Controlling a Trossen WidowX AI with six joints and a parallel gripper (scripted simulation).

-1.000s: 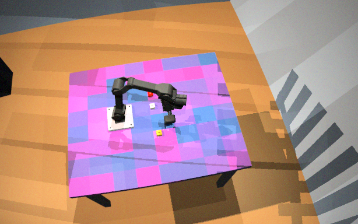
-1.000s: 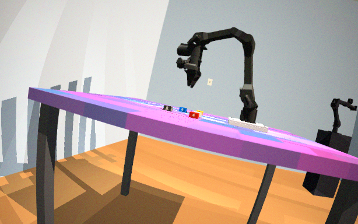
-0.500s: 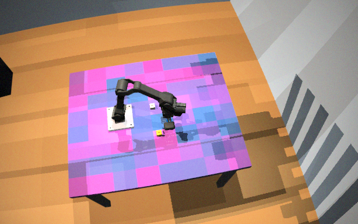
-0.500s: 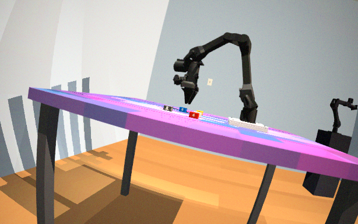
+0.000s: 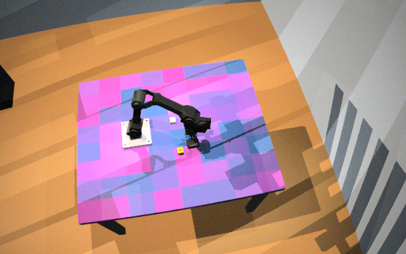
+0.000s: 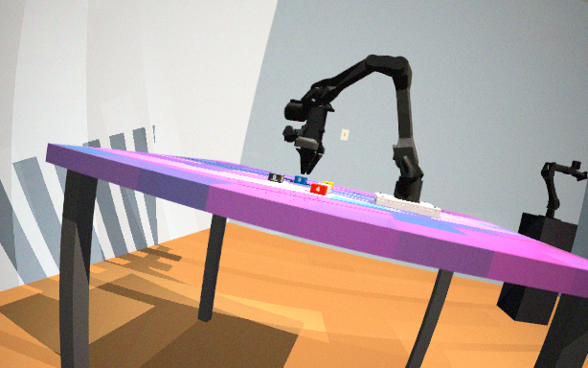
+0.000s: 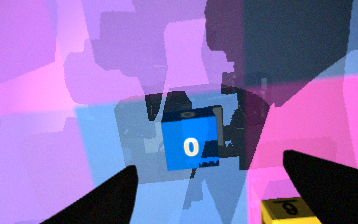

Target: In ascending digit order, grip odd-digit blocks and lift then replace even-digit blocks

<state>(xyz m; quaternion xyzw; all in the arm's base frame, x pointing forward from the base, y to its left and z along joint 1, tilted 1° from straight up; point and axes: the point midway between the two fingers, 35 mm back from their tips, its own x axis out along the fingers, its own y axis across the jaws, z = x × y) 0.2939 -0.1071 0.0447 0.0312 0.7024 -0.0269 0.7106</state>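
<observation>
The blue block is 10 mm ahead of my gripper tip, 10 mm to the left of it and 20 mm below it. The rest, counted from my gripper tip: cream block (70 mm behind, 150 mm to the left, 20 mm below); then dark block (60 mm ahead, 150 mm to the left, 20 mm below); then yellow block (70 mm behind, 50 mm to the right, 20 mm below).
</observation>
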